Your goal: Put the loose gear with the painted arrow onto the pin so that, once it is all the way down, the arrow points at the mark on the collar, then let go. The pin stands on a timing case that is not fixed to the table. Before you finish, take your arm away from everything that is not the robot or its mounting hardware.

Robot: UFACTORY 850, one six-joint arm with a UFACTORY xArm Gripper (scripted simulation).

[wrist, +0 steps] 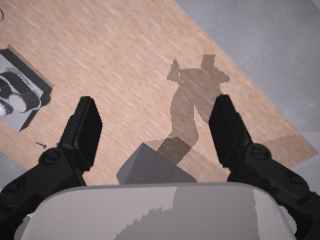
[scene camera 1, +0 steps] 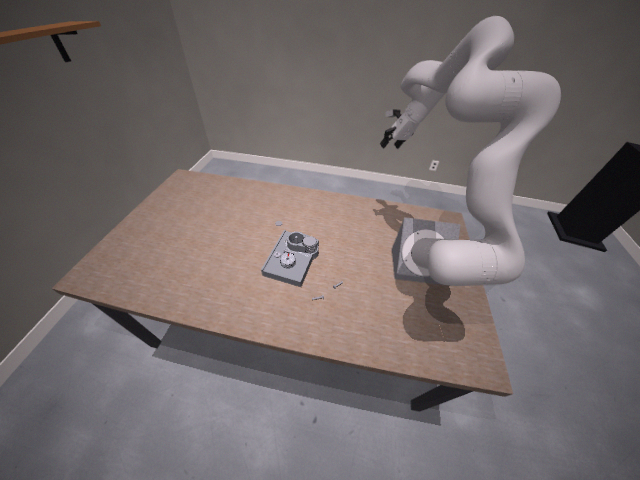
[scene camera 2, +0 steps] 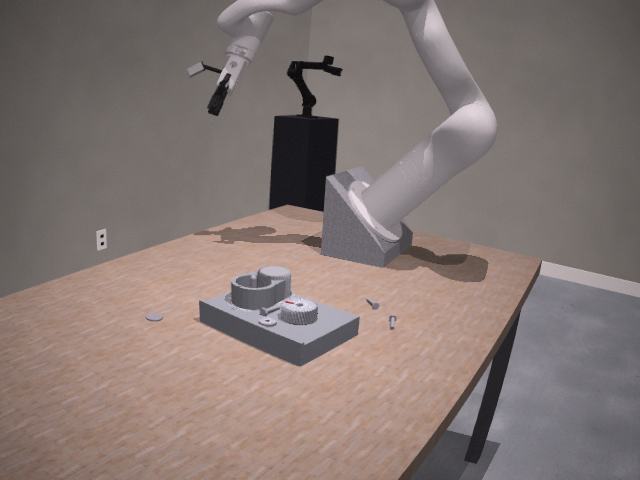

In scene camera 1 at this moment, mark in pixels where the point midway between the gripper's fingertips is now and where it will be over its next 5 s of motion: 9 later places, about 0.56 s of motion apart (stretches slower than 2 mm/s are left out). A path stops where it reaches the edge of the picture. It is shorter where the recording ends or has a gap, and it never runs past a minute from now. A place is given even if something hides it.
My gripper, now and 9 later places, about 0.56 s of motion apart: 388, 146; 348, 160; 313, 190; 292, 235; 287, 249; 287, 250; 287, 252; 287, 254; 287, 256; 287, 257
